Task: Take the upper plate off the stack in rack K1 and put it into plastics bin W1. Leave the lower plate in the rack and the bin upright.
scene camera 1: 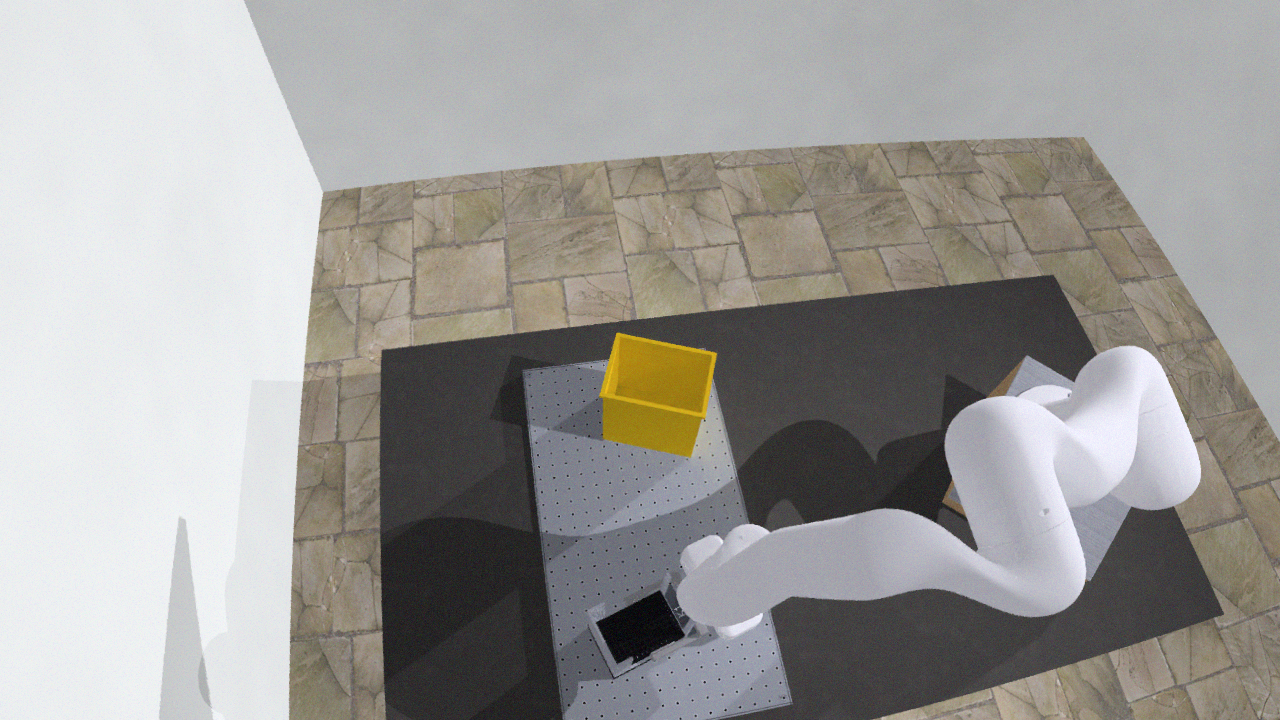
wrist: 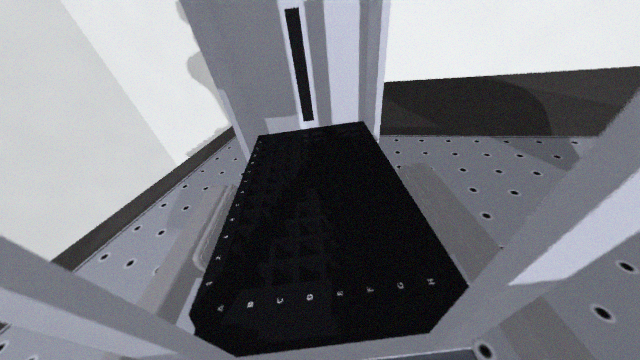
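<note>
The black upper plate [scene camera 1: 640,626] [wrist: 345,200], with letters A to H along its near edge, lies flat between the light grey walls of rack K1 [scene camera 1: 617,668] [wrist: 342,60]. Whether it still rests on the lower plate cannot be told; the lower plate is hidden beneath it. My gripper [wrist: 325,225] is shut on the upper plate, with a grey finger against each long side in the wrist view. In scene camera 1 the arm hides most of the gripper. The yellow plastics bin W1 [scene camera 1: 653,425] stands upright, and its visible inside shows no plate.
Rack and bin stand on a perforated grey board [scene camera 1: 595,501] [wrist: 480,165], the bin at its far end. The board lies on a dark mat [scene camera 1: 447,447]. The white arm [scene camera 1: 859,555] reaches in from its base at the right, low over the board's right edge.
</note>
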